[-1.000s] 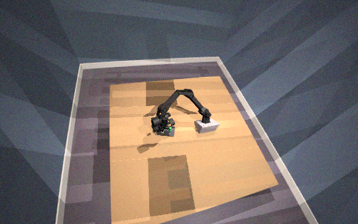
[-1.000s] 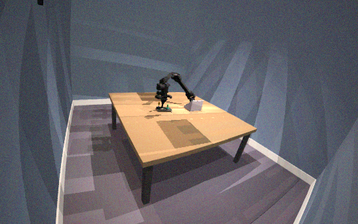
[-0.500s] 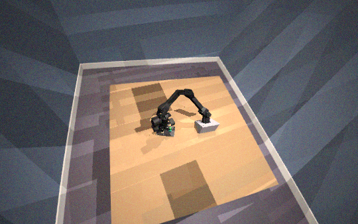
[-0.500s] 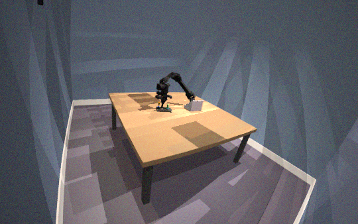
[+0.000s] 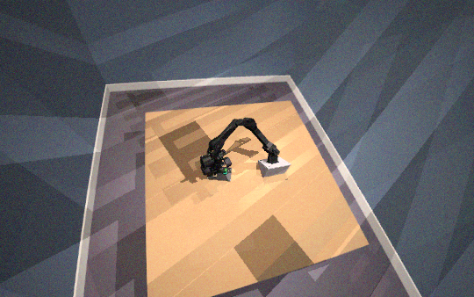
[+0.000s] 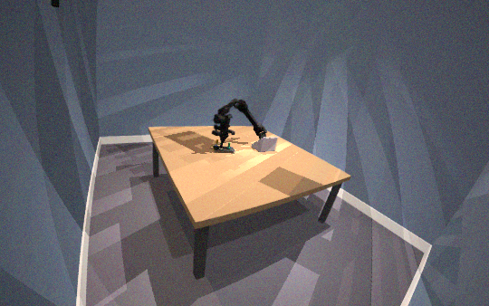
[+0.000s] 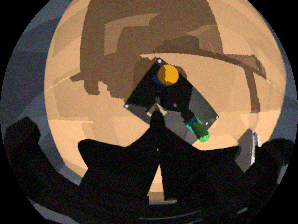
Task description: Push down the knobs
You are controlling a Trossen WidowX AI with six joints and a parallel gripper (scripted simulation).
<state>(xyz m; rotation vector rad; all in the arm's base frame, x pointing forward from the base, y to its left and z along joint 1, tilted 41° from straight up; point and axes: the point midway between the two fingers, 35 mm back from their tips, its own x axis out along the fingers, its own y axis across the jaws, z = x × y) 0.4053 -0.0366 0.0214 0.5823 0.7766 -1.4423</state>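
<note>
The green knob lies 70 mm behind my gripper tip and 10 mm below it.
</note>
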